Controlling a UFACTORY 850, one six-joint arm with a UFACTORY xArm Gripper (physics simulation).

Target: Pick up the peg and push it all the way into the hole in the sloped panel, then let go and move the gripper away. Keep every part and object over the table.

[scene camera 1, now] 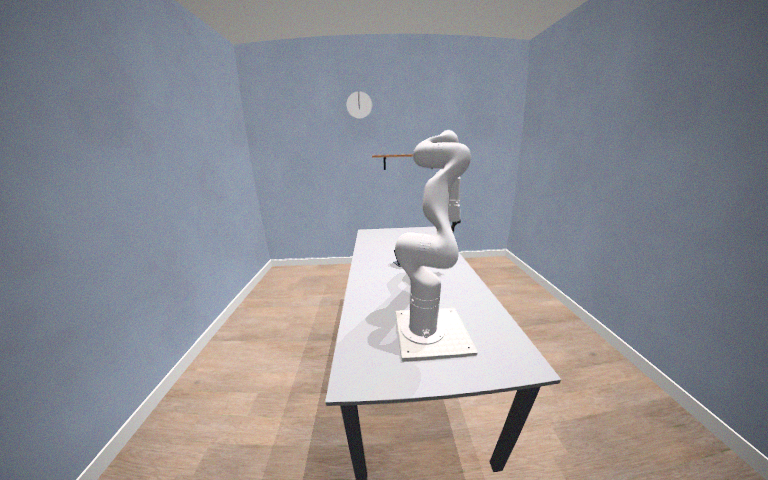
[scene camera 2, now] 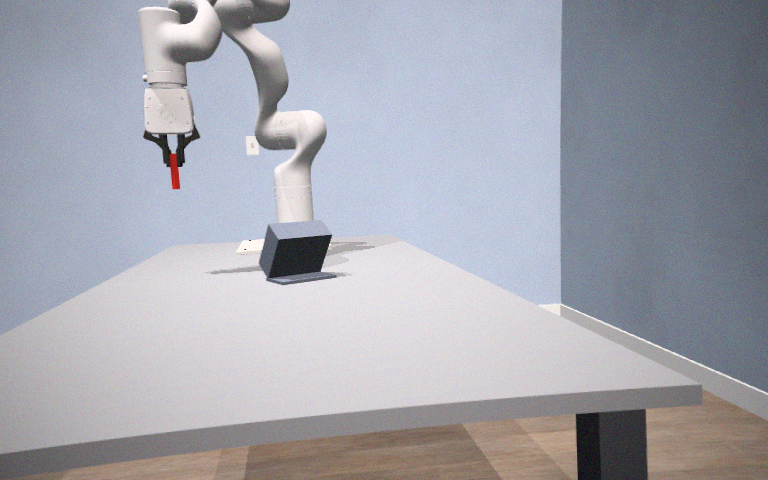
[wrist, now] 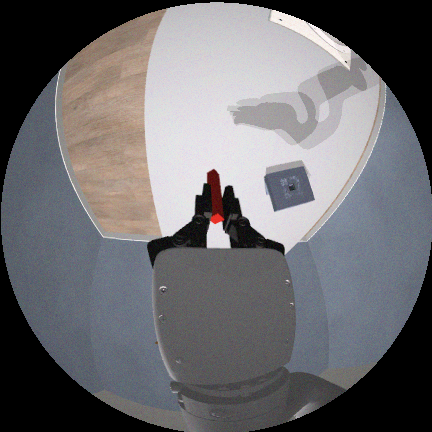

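My gripper (scene camera 2: 173,160) (wrist: 215,193) is shut on the red peg (scene camera 2: 175,176) (wrist: 214,190) and holds it high above the table. The peg hangs down between the fingers, tilted slightly in scene camera 2. The sloped panel (scene camera 2: 300,230) (wrist: 282,199) is the face of a blue-grey block on the table. In the wrist view it lies to the right of the gripper, and its small dark square hole (wrist: 292,187) shows near the middle. In scene camera 2 the block's dark underside faces the camera and the hole is hidden. In scene camera 1 the arm hides the peg and most of the block.
The white table (scene camera 1: 373,316) (scene camera 2: 362,350) (wrist: 200,100) carries the arm's base plate (scene camera 1: 441,348) (scene camera 2: 249,246) (wrist: 300,30). In the wrist view, a long table edge runs left of the gripper with wooden floor (wrist: 105,150) beyond it. A wall shelf (scene camera 1: 393,155) is on the far wall.
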